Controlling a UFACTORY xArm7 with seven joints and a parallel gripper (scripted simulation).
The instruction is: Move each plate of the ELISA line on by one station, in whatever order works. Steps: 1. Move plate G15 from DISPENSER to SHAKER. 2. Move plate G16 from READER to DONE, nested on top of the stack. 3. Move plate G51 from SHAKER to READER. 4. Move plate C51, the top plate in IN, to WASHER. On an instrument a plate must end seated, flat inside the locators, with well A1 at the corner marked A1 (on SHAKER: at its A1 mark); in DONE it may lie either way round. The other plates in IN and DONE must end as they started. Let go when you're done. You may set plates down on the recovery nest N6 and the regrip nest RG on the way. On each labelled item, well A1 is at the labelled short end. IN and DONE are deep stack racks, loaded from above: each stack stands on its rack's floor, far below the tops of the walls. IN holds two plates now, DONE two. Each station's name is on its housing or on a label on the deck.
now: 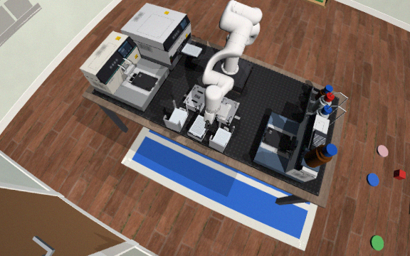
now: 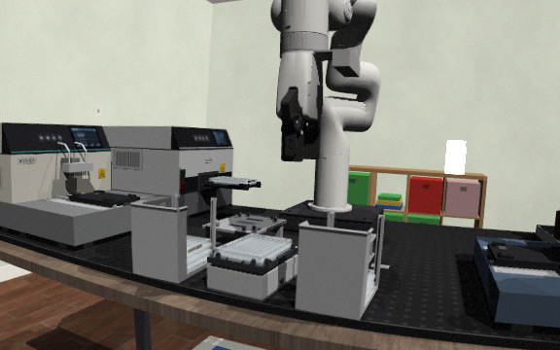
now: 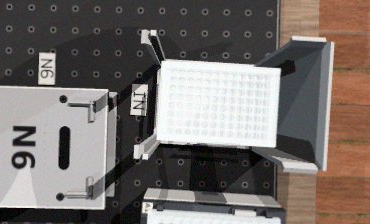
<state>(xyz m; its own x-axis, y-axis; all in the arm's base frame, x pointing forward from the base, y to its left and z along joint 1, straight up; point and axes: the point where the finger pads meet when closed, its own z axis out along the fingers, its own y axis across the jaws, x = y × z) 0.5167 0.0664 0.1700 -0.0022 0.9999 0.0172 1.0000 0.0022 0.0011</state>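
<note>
Now: the plate C51 20 cm below my hand, 8 cm to the left of it and 1 cm ahead of it. From my hand the other things lie so: reader's dark tray (51 cm behind, 37 cm to the right, 12 cm below); washer nest (55 cm to the right, 14 cm below, 14 cm behind); DONE label (24 cm to the right, 22 cm below, 9 cm behind).
</note>
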